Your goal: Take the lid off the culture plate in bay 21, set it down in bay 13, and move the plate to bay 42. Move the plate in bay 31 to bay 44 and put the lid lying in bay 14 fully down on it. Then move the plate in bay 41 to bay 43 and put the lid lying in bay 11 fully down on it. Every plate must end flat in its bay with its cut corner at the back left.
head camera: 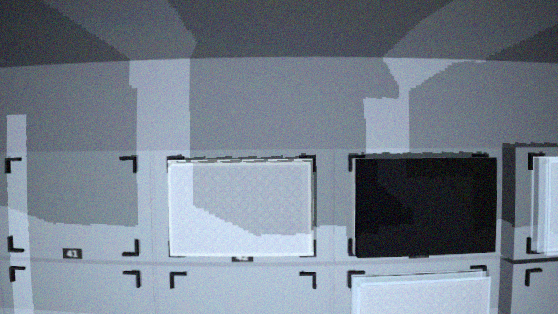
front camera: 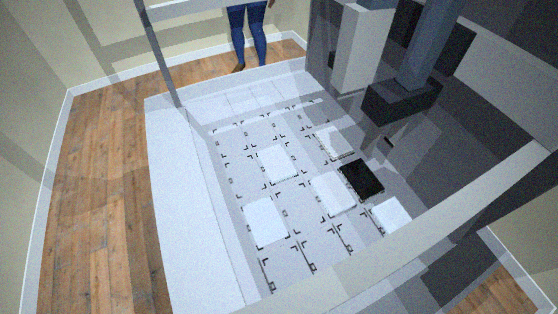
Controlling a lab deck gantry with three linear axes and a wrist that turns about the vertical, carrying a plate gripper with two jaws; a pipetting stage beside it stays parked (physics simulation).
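Frame: origin at the robot's base, x right, y ahead, z up, level; metres.
Seen in the pictures: gripper, fingertip midpoint: (front camera: 377,147); robot's base at its link origin: (front camera: 213,131).
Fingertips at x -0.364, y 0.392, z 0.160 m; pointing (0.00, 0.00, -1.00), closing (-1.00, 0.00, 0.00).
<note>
Offsets run from my fingertips to a thing's top centre. "pt": to the spot under its first point.
The black plate {dz -0.143, dx +0.000, dy +0.000 m} (front camera: 361,178) (head camera: 425,207) lies flat in bay 43. My gripper (front camera: 387,152) hangs above and behind it, apart from it; its pale jaws are faint but look open, with no plate between them. White plates lie flat in bay 42 {pt dz -0.146, dx +0.002, dy -0.156 m} (front camera: 334,142) (head camera: 240,207) and bay 44 (front camera: 391,215) (head camera: 546,205). The bay 44 plate shows layered clear edges, like a lid. A white lid {dz -0.152, dx +0.321, dy +0.000 m} (front camera: 265,222) lies in bay 13. Clear lids in bays 11 and 14 cannot be made out. Cut corners are too unclear to read.
A white plate {dz -0.145, dx +0.107, dy +0.000 m} (front camera: 332,192) (head camera: 422,297) stands in bay 33 in front of the black plate, and another {dz -0.145, dx +0.214, dy -0.164 m} (front camera: 277,162) is in bay 22. Bay 41's corner marks show at the left in the head view. The parked pipetting stage (front camera: 361,47) stands beside the gripper column.
</note>
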